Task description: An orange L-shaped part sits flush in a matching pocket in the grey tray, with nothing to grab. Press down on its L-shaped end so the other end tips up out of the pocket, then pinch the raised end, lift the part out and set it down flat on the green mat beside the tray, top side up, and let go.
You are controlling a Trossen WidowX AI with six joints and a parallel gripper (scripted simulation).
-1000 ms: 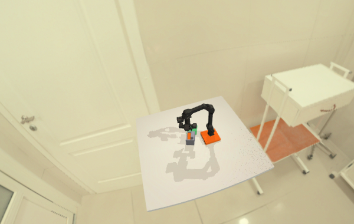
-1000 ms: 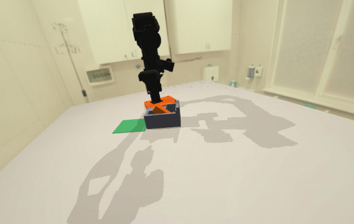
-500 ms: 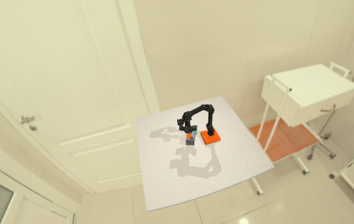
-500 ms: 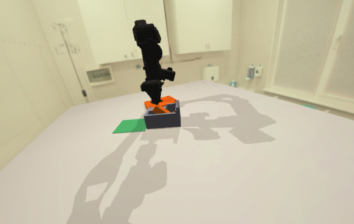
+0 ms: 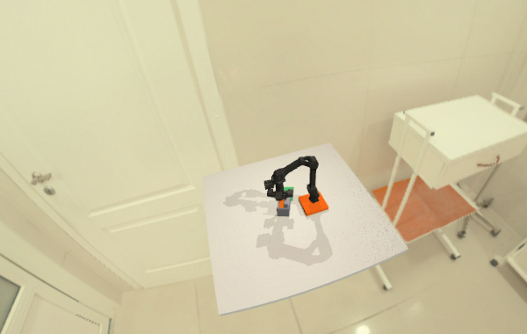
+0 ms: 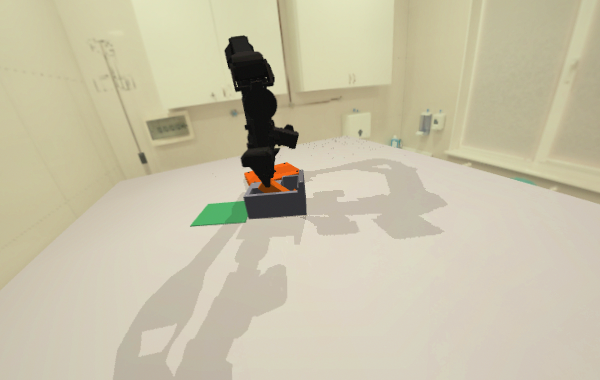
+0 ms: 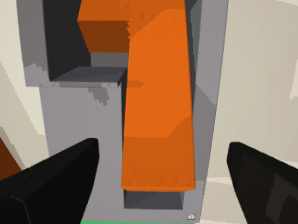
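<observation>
My gripper tip is now 4 cm to the right of the orange L-shaped part and 4 cm above it. The rest, counted from my gripper tip: green mat 9 cm behind, 12 cm to the right, 10 cm below.
</observation>
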